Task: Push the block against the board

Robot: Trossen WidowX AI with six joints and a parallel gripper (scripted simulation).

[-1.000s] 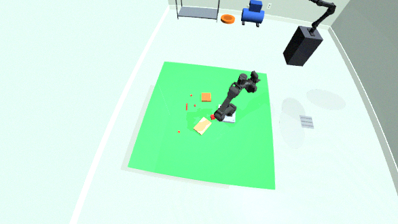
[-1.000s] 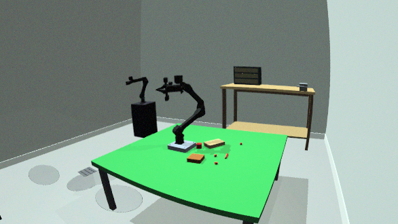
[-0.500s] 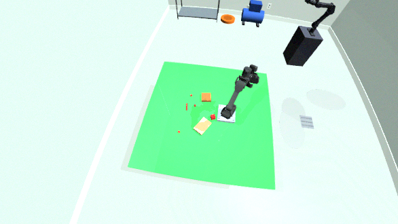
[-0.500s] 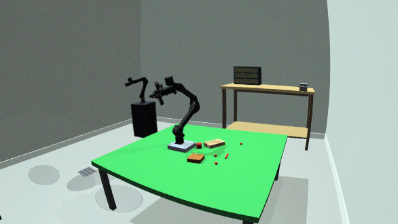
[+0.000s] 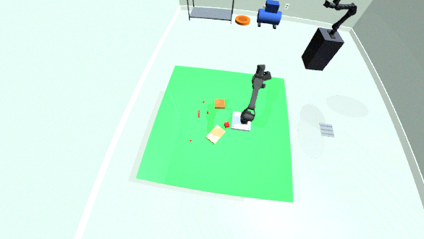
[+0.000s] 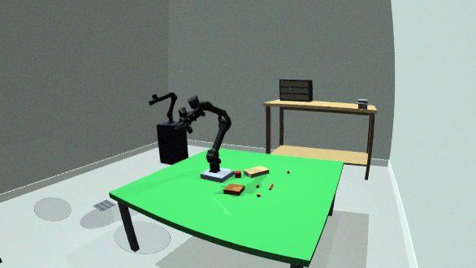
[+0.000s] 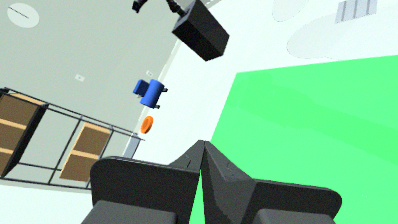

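Right now the square block is 35 cm ahead of my gripper tip, 7 cm to the left of it and 37 cm below it. The rest, counted from my gripper tip: red cube: 28 cm ahead, 31 cm to the left, 36 cm below; board: 37 cm ahead, 41 cm to the left, 37 cm below.
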